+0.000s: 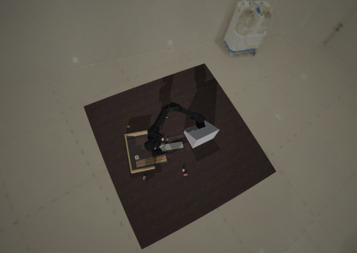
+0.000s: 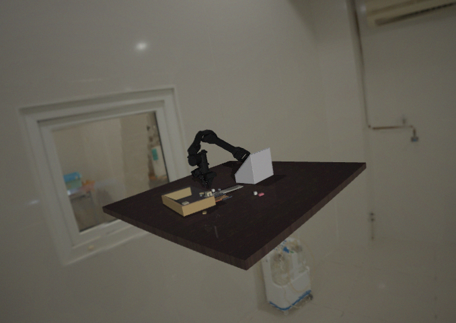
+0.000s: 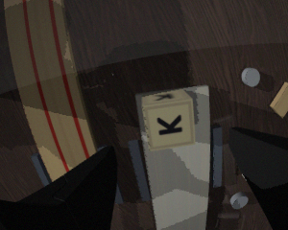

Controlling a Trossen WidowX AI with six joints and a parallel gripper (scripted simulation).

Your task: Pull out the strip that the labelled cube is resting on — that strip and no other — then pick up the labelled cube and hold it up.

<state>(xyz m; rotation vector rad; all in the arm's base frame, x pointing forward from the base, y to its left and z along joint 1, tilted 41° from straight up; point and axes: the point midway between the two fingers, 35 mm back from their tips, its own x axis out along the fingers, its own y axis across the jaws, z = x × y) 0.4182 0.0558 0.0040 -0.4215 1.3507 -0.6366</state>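
The grey round piece lies 12 cm behind my gripper tip, 5 cm to the right of it and 6 cm below it.
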